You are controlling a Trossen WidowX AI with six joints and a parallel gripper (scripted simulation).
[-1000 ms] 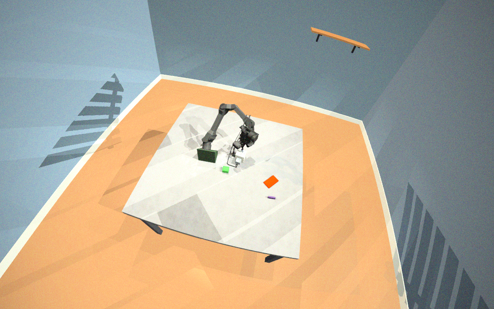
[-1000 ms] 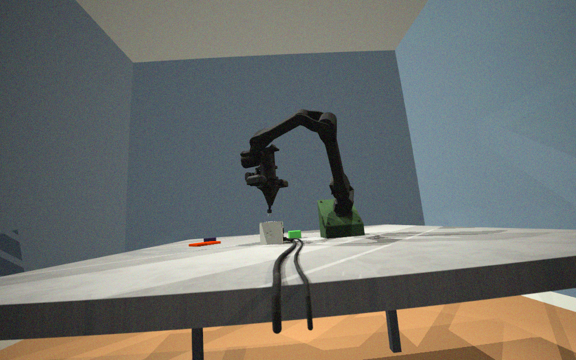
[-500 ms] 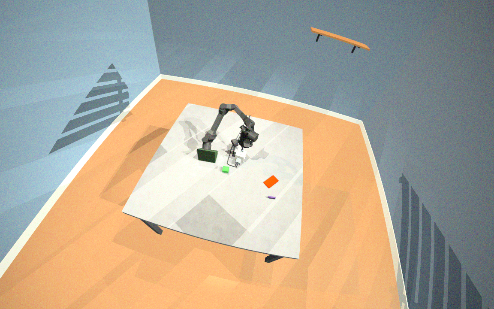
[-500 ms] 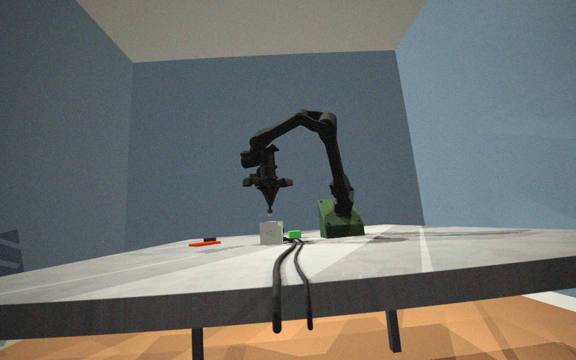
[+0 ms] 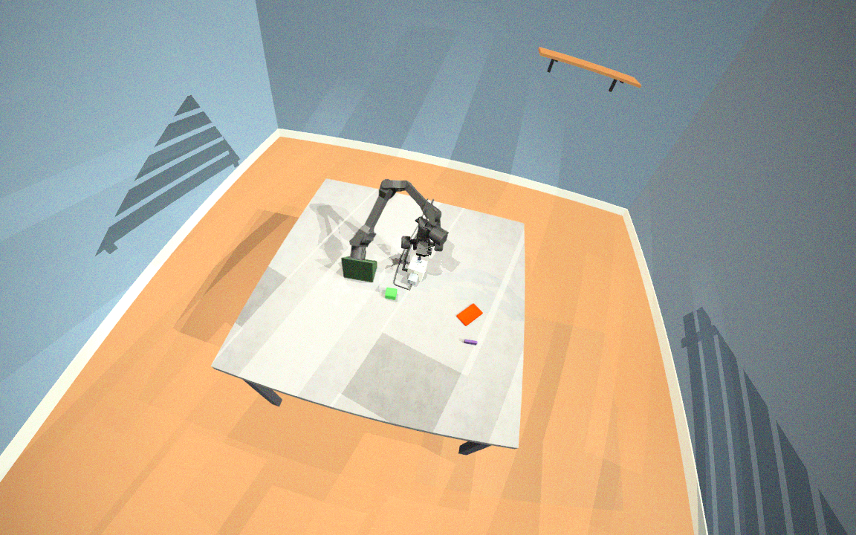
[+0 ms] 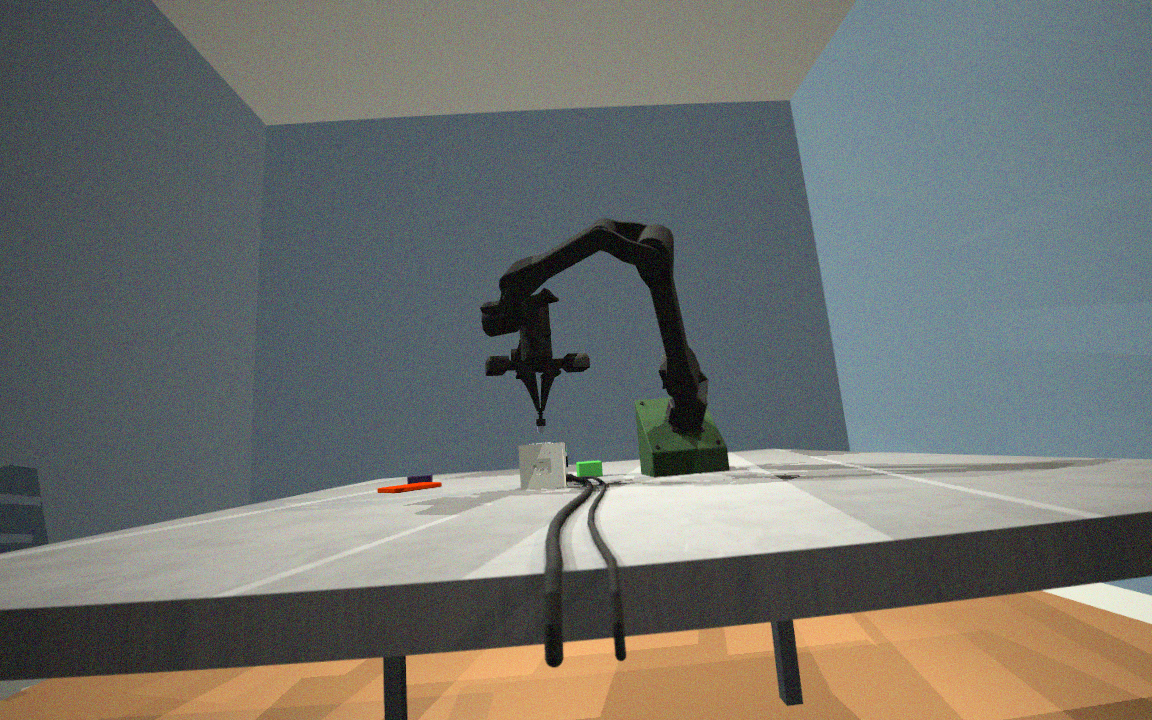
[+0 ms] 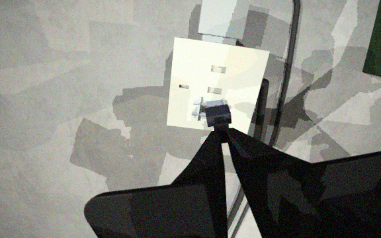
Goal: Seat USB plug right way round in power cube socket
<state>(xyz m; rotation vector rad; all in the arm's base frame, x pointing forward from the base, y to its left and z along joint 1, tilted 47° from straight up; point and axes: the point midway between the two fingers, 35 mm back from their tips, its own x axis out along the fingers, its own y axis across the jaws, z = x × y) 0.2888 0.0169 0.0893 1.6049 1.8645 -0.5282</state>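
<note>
Right now the dark USB plug is 20 mm below my gripper tip. Round my gripper tip: purple piece: 310 mm ahead, 320 mm to the right, 120 mm below; orange flat piece: 290 mm ahead, 180 mm to the right, 130 mm below; green block: 90 mm behind, 170 mm to the right, 120 mm below.
</note>
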